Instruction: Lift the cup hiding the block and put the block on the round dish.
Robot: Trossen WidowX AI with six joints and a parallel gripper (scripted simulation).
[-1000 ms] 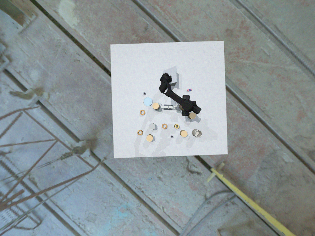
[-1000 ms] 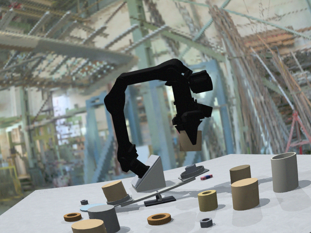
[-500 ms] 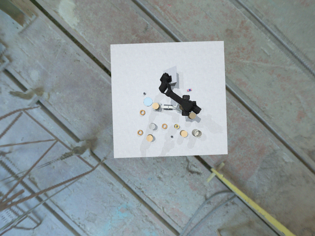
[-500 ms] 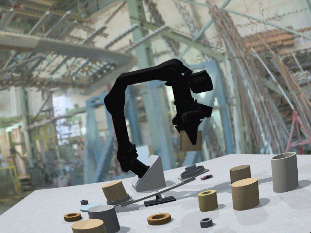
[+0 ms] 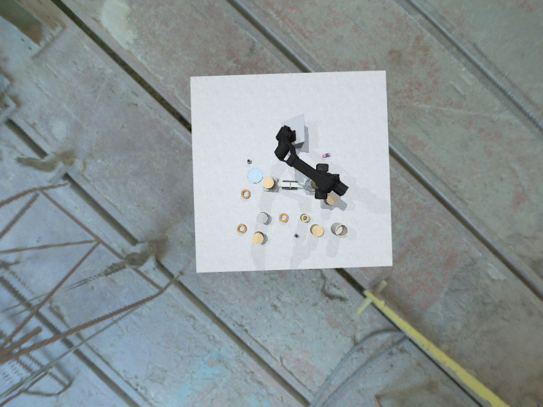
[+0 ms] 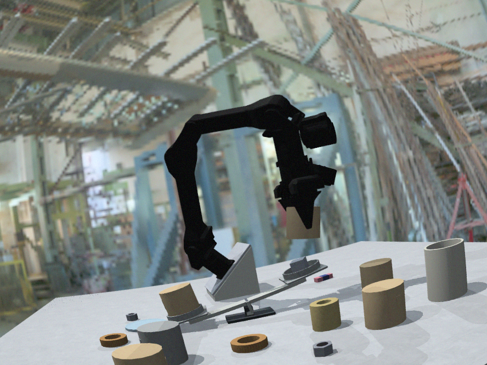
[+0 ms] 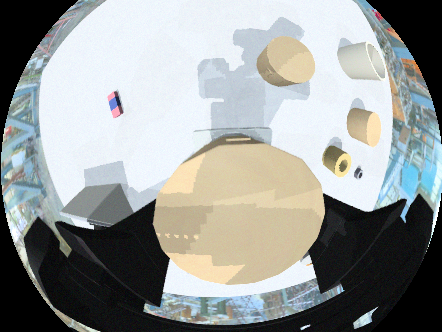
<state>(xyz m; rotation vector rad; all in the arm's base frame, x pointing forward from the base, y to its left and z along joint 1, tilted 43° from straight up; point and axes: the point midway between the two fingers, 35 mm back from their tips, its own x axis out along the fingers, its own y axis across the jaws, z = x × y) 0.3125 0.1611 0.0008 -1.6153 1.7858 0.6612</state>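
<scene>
Right now my gripper tip is 8 cm above the grey block and 2 cm to the left of it. Also, from my gripper tip: tan cup (30 cm to the right, 10 cm below, 4 cm behind); balance beam (15 cm to the right, 12 cm below, 1 cm behind); blue piece (19 cm behind, 16 cm below, 11 cm to the left).
</scene>
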